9 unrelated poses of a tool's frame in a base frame.
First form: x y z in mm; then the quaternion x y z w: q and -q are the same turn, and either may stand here.
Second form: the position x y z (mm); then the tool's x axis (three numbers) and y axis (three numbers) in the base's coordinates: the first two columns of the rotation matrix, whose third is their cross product. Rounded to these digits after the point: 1 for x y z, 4 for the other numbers.
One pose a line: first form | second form
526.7, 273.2, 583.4, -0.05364, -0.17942, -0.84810, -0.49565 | 526.7, 273.2, 583.4, -0.5029, 0.8600, -0.0869, -0.8215, -0.4443, 0.3575
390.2, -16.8, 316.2, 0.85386, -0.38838, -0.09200, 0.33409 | 390.2, -16.8, 316.2, 0.6814, -0.7247, 0.1024, -0.6018, -0.4751, 0.6420
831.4, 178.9, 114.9, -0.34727, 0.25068, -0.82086, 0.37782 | 831.4, 178.9, 114.9, -0.4733, -0.7944, 0.3807, 0.4462, -0.5888, -0.6740
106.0, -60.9, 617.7, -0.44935, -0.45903, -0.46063, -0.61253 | 106.0, -60.9, 617.7, 0.1542, 0.9768, -0.1484, -0.1518, 0.1718, 0.9734
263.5, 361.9, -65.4, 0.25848, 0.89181, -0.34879, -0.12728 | 263.5, 361.9, -65.4, -0.8340, 0.5498, 0.0467, 0.3722, 0.6231, -0.6879
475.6, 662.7, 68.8, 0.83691, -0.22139, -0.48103, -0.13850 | 475.6, 662.7, 68.8, 0.4392, -0.2373, -0.8665, -0.5038, -0.8636, -0.0188
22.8, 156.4, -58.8, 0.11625, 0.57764, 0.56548, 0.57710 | 22.8, 156.4, -58.8, -0.3069, 0.7870, -0.5352, -0.5184, 0.3334, 0.7875
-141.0, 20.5, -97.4, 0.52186, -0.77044, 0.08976, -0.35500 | -141.0, 20.5, -97.4, -0.2033, -0.8679, -0.4533, -0.7404, 0.4392, -0.5088
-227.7, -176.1, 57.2, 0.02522, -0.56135, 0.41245, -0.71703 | -227.7, -176.1, 57.2, 0.0295, -0.6198, -0.7842, 0.5632, 0.6585, -0.4992
